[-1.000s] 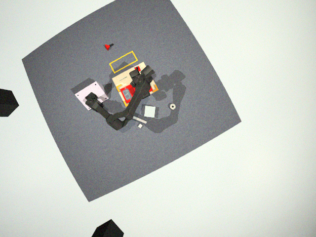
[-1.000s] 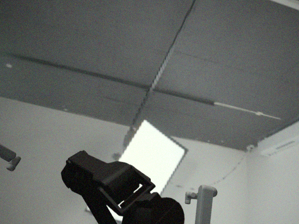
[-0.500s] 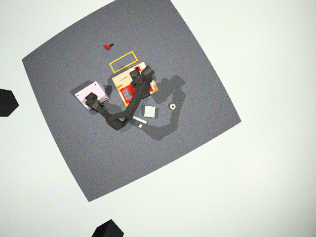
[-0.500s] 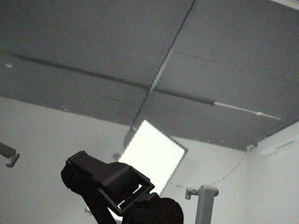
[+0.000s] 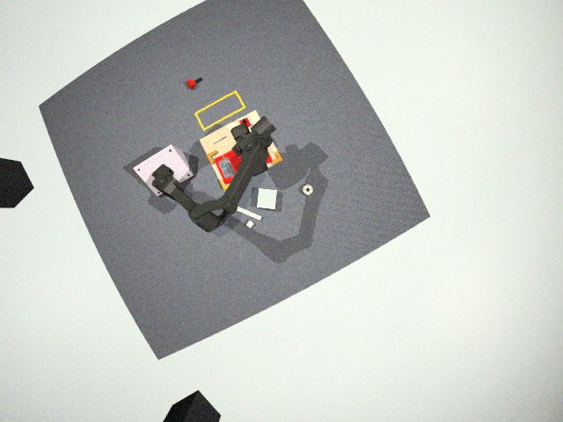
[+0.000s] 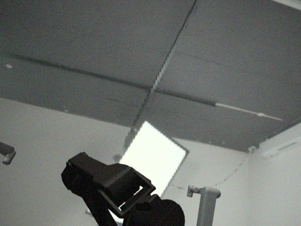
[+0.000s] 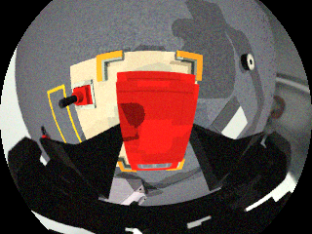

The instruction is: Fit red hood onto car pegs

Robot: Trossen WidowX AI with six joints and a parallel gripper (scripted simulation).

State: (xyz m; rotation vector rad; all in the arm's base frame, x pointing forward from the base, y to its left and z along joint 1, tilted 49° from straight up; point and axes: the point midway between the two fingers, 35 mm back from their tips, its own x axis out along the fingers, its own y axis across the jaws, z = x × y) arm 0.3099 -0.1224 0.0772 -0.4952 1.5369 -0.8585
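Now: the red hood 10 mm above my gripper tip. Round my gripper tip: white bar 140 mm behind, 170 mm to the right, 50 mm below; white block 50 mm behind, 170 mm to the right, 40 mm below; cream jig 20 mm behind, 30 mm to the left, 40 mm below.
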